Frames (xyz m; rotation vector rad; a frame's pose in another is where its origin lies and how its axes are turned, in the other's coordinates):
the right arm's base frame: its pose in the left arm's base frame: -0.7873 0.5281 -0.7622 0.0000 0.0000 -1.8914
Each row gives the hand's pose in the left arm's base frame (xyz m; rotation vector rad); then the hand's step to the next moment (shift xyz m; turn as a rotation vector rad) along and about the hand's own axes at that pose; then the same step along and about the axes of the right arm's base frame.
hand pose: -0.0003 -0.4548 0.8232 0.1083 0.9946 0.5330
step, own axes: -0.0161 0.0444 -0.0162 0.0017 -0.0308 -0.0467
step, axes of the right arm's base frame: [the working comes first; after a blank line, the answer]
step, axes of the left arm's base frame: -0.0370 0.0284 0.0179 -0.0260 -0.0330 -0.0370

-0.0153 -0.0440 0.0179 0.0395 -0.0143 -0.0370
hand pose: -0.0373 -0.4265 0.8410 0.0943 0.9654 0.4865
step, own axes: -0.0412 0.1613 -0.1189 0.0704 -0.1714 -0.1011
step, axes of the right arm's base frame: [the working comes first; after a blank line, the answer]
step, axes of the left arm's base frame: -0.1727 0.1092 0.0100 0.0124 -0.1353 -0.1616

-0.0492 -0.1983 0.0100 0.1245 0.0544 -0.1616
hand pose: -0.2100 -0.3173 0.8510 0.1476 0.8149 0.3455
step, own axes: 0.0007 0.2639 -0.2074 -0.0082 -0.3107 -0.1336
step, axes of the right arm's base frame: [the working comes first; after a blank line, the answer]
step, axes of the left arm's base frame: -0.2163 0.2461 -0.0727 -0.0272 -0.2935 -0.1660

-0.1654 -0.2829 -0.0727 0.2871 0.0667 -0.1660
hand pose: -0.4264 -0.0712 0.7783 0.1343 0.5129 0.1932
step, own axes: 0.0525 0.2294 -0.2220 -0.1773 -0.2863 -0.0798
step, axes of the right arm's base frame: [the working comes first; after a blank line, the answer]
step, axes of the left arm's base frame: -0.1002 0.2521 -0.1762 -0.1483 -0.3107 -0.0352

-0.2077 -0.1746 -0.1762 0.3416 -0.0429 -0.0352
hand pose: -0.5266 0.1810 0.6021 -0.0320 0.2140 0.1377
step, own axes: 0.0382 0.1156 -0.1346 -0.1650 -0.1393 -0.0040
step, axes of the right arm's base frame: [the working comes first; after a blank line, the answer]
step, axes of the left arm's base frame: -0.0074 0.1133 -0.1416 -0.1411 -0.1600 0.0337

-0.1052 -0.0427 -0.1416 0.1963 -0.0835 0.0337
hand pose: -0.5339 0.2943 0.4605 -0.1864 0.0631 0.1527
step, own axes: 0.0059 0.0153 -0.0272 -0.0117 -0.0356 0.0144
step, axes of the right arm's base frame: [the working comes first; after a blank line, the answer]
step, axes of the left arm's base frame: 0.0021 0.0106 -0.0299 -0.0053 -0.0335 0.0214

-0.0107 -0.0013 -0.0299 0.0335 0.0056 0.0214
